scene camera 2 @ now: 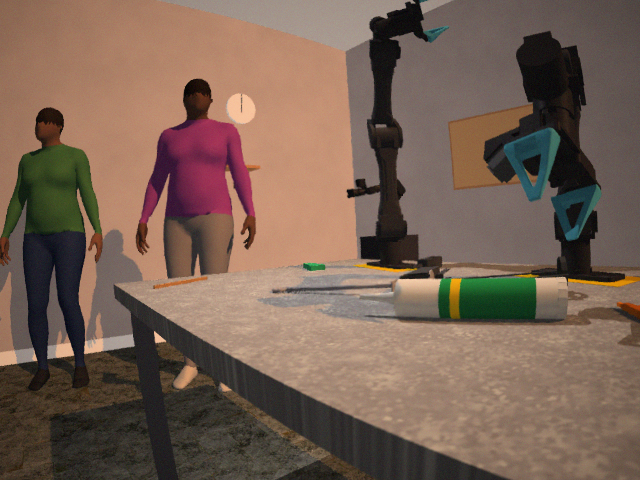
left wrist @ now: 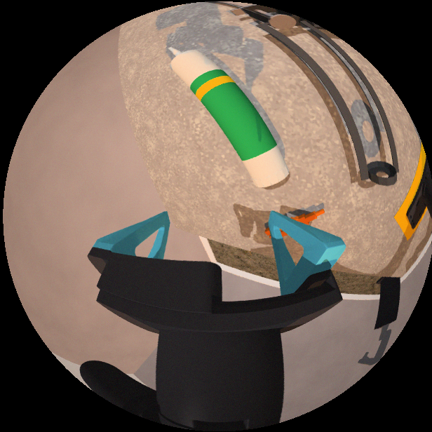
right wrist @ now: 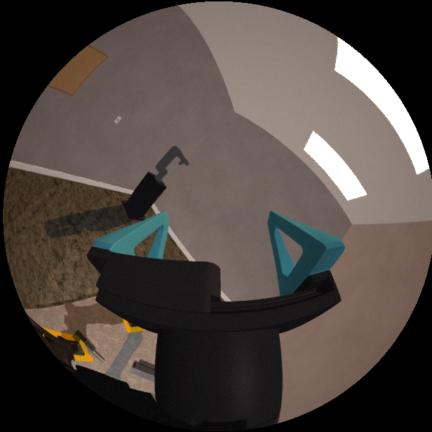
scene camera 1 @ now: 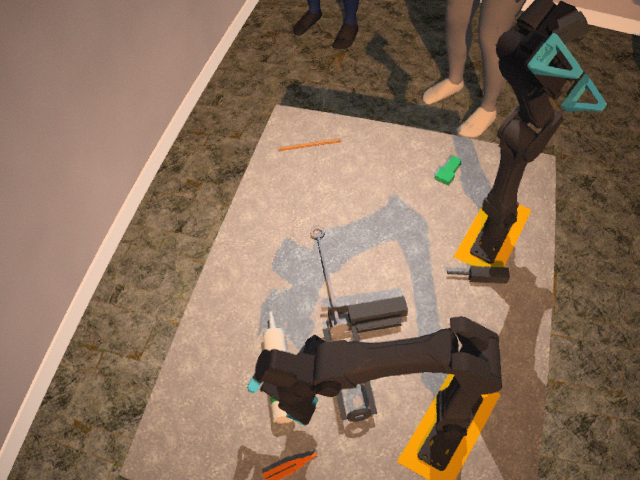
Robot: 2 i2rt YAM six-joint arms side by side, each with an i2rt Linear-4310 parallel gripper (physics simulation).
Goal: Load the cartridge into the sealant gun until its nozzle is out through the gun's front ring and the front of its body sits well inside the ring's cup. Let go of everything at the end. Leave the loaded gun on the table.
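Places are measured from the left arm's base along level axes (x ahead, y down, z left), in millimetres.
Pixels of known places: left gripper, fingertip midpoint: (scene camera 2: pixel 555 221) (scene camera 1: pixel 268 401); right gripper, fingertip midpoint: (scene camera 2: pixel 444 10) (scene camera 1: pixel 593 91); left arm's base, origin of the base link: (scene camera 2: pixel 575 277) (scene camera 1: pixel 450 427); right arm's base, origin of the base link: (scene camera 2: pixel 391 266) (scene camera 1: pixel 494 232).
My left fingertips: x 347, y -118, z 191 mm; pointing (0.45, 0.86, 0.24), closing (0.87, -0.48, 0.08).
Observation:
For each thing: its middle in the pictures, then the offset to it from my left fingertips. "spot": a spot on its surface instead.
- cartridge, body centre: (scene camera 2: pixel 458 298) (scene camera 1: pixel 277 363) dx +63, dy +93, dz -106 mm
- sealant gun, surface spot: (scene camera 1: pixel 377 308) spot: dx -59, dy +85, dz -349 mm
- rod, surface spot: (scene camera 1: pixel 323 260) spot: dx +131, dy +105, dz -404 mm
- cartridge nozzle, body centre: (scene camera 2: pixel 384 297) (scene camera 1: pixel 272 325) dx +130, dy +93, dz -180 mm
- Orange pliers, body centre: (scene camera 1: pixel 290 466) dx -96, dy +113, dz +73 mm
- black-handled tool, body centre: (scene camera 1: pixel 477 274) (scene camera 2: pixel 425 264) dx -225, dy +103, dz -578 mm
- green block, body centre: (scene camera 1: pixel 449 169) (scene camera 2: pixel 312 266) dx -7, dy +111, dz -863 mm
- orange stick, body centre: (scene camera 2: pixel 181 282) (scene camera 1: pixel 309 144) dx +392, dy +114, dz -731 mm
The cartridge (scene camera 1: pixel 275 339) (scene camera 2: pixel 496 298) (left wrist: pixel 235 117), white with a green label and yellow stripe, lies on its side on the table beside the gun. The sealant gun (scene camera 1: pixel 377 308) (left wrist: pixel 344 111) lies with its frame empty; its front ring (scene camera 1: pixel 358 414) (left wrist: pixel 381 172) is at the bottom in scene camera 1, and the rod (scene camera 1: pixel 323 260) extends upward. The cartridge nozzle (scene camera 1: pixel 270 320) (left wrist: pixel 174 51) points away from the ring's end. My left gripper (scene camera 1: pixel 278 403) (scene camera 2: pixel 554 219) (left wrist: pixel 218 216) is open above the cartridge's rear end. My right gripper (scene camera 1: pixel 578 71) (scene camera 2: pixel 438 13) (right wrist: pixel 218 216) is open, raised high away from both.
Orange pliers (scene camera 1: pixel 289 466) lie near the cartridge's rear end. A black-handled tool (scene camera 1: pixel 488 274) lies between the arm bases. A green block (scene camera 1: pixel 448 169) (scene camera 2: pixel 313 266) and an orange stick (scene camera 1: pixel 310 145) (scene camera 2: pixel 179 282) lie farther up in scene camera 1. My left arm crosses above the gun.

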